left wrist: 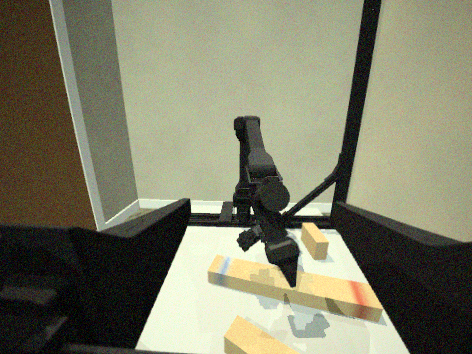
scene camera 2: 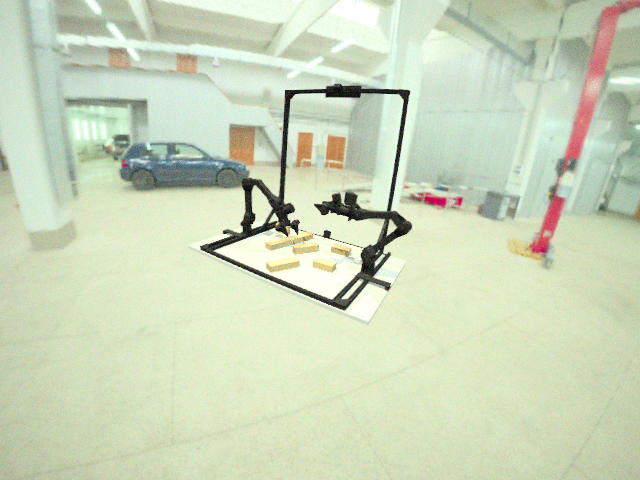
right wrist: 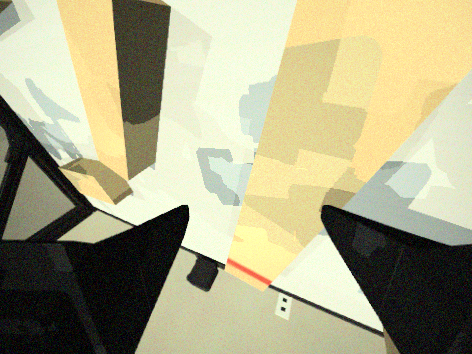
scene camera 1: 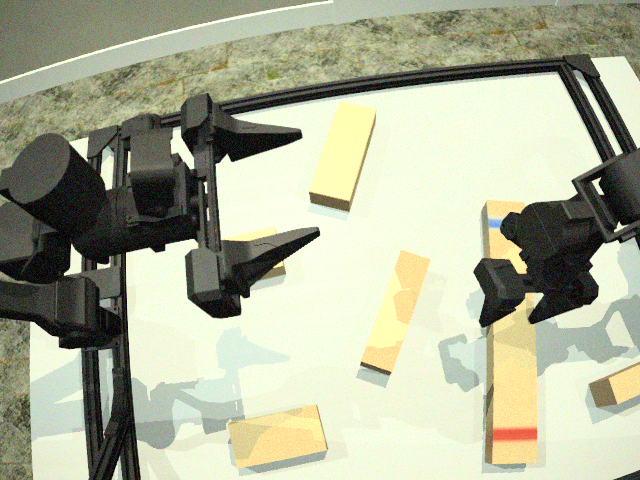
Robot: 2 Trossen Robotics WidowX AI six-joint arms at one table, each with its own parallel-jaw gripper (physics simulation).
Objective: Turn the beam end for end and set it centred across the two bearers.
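Frame: origin at the left arm's base, x ahead, y left, z up, level; metres.
Where they show: left gripper, fingertip midpoint: (left wrist: 261, 206) (scene camera 2: 318, 203) (scene camera 1: 310, 179); right gripper, fingertip midpoint: (left wrist: 288, 277) (scene camera 2: 293, 235) (right wrist: 254, 211) (scene camera 1: 506, 323); left arm's base at its link origin: (scene camera 2: 367, 272) (scene camera 1: 101, 329); right arm's base at its link origin: (left wrist: 243, 218) (scene camera 2: 246, 232).
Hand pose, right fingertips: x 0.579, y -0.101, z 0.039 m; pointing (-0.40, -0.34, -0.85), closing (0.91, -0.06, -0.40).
Observation:
Things, the pixels of their centre, and the offset from my right fingertips.
- long wooden beam at the middle of its body: (right wrist: 293, 182) (scene camera 1: 510, 327) (left wrist: 285, 284) (scene camera 2: 290, 240) dy -0.001, dx +0.019, dz -0.039 m
- wide block at the middle of its body: (scene camera 1: 344, 154) (scene camera 2: 283, 264) dy +0.323, dx -0.163, dz -0.039 m
- narrow block at the middle of its body: (right wrist: 124, 104) (scene camera 1: 395, 312) (scene camera 2: 305, 248) dy +0.054, dx -0.141, dz -0.036 m
The long wooden beam (scene camera 1: 513, 382) (scene camera 2: 279, 243) (left wrist: 250, 273) (right wrist: 310, 125) lies flat on the table, with a blue band near its far end and a red band near its near end in scene camera 1. My right gripper (scene camera 1: 507, 323) (right wrist: 254, 211) is open and empty above the beam's middle stretch, its fingertips pointing down towards it. My left gripper (scene camera 1: 310, 182) is open and empty, high over the table at the left of scene camera 1. Several plain blocks lie about; which two are the bearers I cannot tell. The right arm hides part of the beam in scene camera 1.
In scene camera 1, a wide block (scene camera 1: 343, 152) lies at upper middle, a narrow block (scene camera 1: 395, 312) left of the beam, another block (scene camera 1: 277, 436) at lower left, one (scene camera 1: 622, 384) at the right edge, and one (scene camera 1: 279, 269) partly behind the left gripper. A black frame (scene camera 1: 392, 81) borders the table.

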